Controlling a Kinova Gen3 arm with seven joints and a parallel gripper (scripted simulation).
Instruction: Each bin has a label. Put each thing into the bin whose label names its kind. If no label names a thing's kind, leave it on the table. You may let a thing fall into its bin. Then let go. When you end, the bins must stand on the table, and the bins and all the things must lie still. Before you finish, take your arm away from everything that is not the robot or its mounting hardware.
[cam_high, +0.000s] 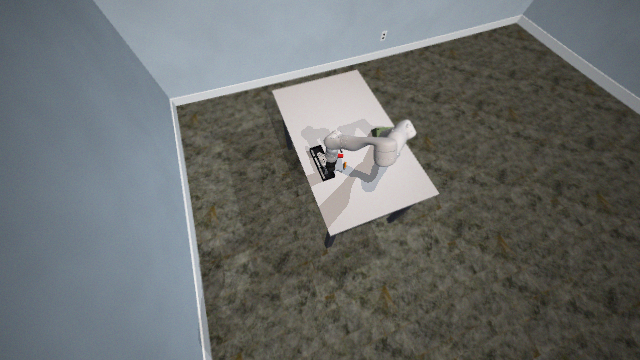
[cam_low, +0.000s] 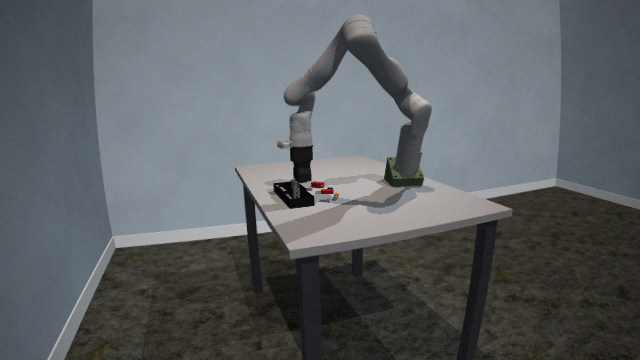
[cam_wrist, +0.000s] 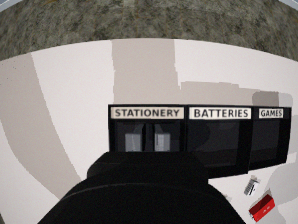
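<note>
Now: the orange battery 15 cm behind my hand, 2 cm to the right of it and 3 cm below it. Round my hand: grey screw (10 cm behind, 1 cm to the left, 3 cm below); then grey-white piece (9 cm behind, 17 cm to the right, 3 cm below); then black screw (16 cm behind, 14 cm to the right, 3 cm below).
</note>
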